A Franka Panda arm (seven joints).
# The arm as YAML. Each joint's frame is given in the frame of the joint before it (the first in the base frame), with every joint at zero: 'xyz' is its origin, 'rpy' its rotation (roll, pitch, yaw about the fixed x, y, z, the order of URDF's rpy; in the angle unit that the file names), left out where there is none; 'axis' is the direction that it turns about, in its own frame. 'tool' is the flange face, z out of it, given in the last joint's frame.
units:
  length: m
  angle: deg
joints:
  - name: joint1
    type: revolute
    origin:
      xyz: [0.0, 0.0, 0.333]
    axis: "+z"
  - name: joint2
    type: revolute
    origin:
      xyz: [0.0, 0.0, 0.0]
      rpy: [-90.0, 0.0, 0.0]
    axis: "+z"
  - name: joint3
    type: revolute
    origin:
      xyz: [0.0, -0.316, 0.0]
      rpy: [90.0, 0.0, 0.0]
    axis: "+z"
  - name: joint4
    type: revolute
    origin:
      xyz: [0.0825, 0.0, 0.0]
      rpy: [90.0, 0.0, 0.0]
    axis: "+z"
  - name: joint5
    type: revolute
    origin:
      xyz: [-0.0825, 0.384, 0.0]
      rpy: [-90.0, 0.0, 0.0]
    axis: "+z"
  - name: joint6
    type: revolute
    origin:
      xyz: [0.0, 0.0, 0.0]
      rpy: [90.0, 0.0, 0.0]
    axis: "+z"
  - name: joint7
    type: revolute
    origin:
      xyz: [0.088, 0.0, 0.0]
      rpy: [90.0, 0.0, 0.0]
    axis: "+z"
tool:
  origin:
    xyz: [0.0, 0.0, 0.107]
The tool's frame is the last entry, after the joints.
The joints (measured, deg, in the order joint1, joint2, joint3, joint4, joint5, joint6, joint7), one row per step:
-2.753 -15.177 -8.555 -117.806 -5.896 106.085 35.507
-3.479 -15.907 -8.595 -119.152 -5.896 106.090 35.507
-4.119 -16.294 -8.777 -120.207 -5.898 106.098 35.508
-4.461 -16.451 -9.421 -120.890 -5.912 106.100 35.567
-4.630 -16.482 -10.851 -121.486 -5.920 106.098 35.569
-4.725 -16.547 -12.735 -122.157 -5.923 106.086 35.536
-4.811 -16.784 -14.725 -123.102 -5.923 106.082 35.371
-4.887 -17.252 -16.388 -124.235 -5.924 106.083 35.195
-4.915 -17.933 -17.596 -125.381 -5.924 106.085 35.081
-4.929 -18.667 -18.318 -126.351 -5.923 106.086 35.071
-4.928 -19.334 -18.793 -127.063 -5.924 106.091 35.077
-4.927 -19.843 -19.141 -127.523 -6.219 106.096 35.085
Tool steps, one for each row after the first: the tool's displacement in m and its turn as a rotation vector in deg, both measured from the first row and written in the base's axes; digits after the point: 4 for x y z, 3 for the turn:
-0.0067 -0.0052 -0.0054 0.236 0.584 -0.710
-0.0117 -0.0111 -0.0112 0.479 1.217 -1.481
-0.0157 -0.0188 -0.0159 0.793 1.709 -2.465
-0.0208 -0.0319 -0.0214 1.346 2.228 -3.971
-0.0275 -0.0479 -0.0276 2.076 2.781 -5.792
-0.0361 -0.0638 -0.0349 2.930 3.413 -7.546
-0.0454 -0.0761 -0.0418 3.765 3.990 -8.937
-0.0539 -0.0839 -0.0471 4.490 4.368 -9.888
-0.0606 -0.0878 -0.0502 5.026 4.533 -10.469
-0.0657 -0.0899 -0.0515 5.408 4.522 -10.834
-0.0695 -0.0920 -0.0519 5.403 4.511 -11.025

